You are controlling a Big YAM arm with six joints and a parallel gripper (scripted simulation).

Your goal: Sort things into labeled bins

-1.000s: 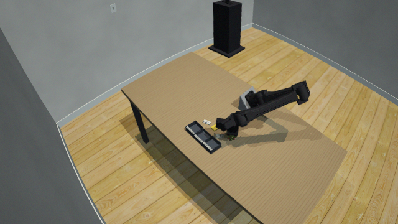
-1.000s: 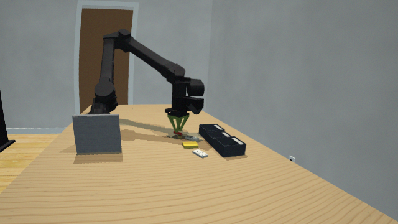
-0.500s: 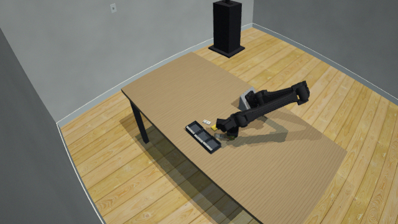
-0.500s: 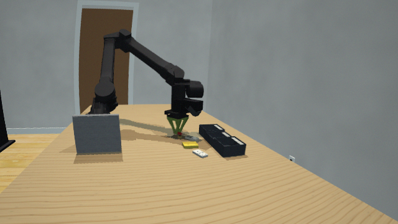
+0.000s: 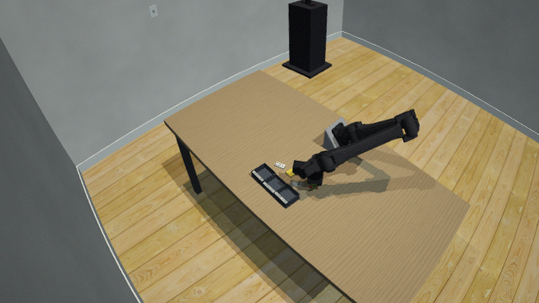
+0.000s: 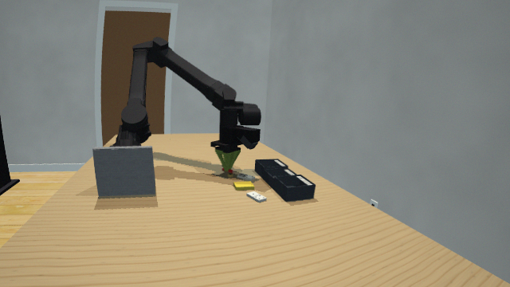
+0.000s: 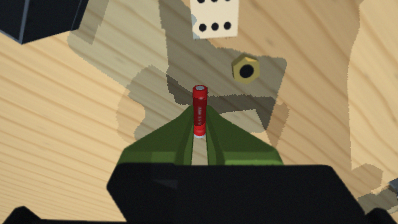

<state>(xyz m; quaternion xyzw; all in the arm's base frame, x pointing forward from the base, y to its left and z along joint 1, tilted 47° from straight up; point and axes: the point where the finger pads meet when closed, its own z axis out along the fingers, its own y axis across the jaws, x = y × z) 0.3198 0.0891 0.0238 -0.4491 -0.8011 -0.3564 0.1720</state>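
Right now my hand is 1 cm above the red battery. Round my hand: yellow block (14 cm to the right, 1 cm below); long black bin (12 cm ahead, 14 cm to the right, 1 cm above); small nut (1 cm behind, 5 cm to the right, 1 cm below).
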